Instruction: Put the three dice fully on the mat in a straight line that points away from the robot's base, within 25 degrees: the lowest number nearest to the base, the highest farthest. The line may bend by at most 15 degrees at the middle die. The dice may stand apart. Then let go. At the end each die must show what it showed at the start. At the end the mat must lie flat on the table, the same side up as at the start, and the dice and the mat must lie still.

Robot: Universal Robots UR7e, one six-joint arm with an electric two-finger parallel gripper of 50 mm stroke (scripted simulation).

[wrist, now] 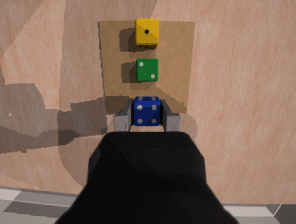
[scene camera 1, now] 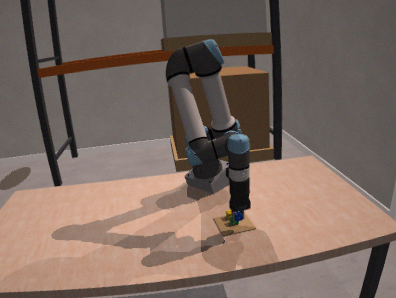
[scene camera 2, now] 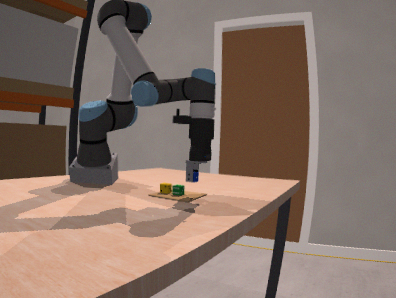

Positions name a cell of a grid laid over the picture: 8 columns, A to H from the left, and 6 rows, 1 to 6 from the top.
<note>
I see my gripper (scene camera 2: D4), a blue die (wrist: D3) and a tan mat (wrist: D2).
My gripper also shows in the wrist view (wrist: D3).
</note>
